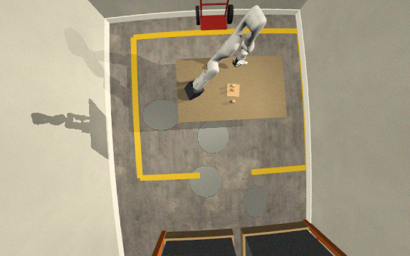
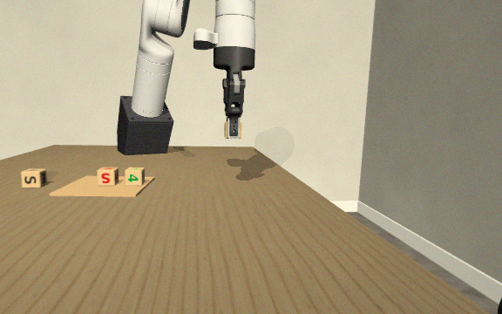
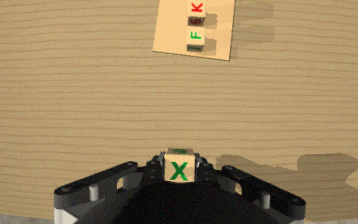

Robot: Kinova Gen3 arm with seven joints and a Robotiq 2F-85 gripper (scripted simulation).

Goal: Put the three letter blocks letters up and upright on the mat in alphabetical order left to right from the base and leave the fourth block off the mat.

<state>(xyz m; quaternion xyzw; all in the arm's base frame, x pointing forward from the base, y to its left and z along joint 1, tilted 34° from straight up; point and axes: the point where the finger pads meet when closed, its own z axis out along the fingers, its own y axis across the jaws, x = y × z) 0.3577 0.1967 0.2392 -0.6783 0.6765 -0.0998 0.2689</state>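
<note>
My hand is 230 mm to the left of the tan mat and 110 mm above it.
</note>
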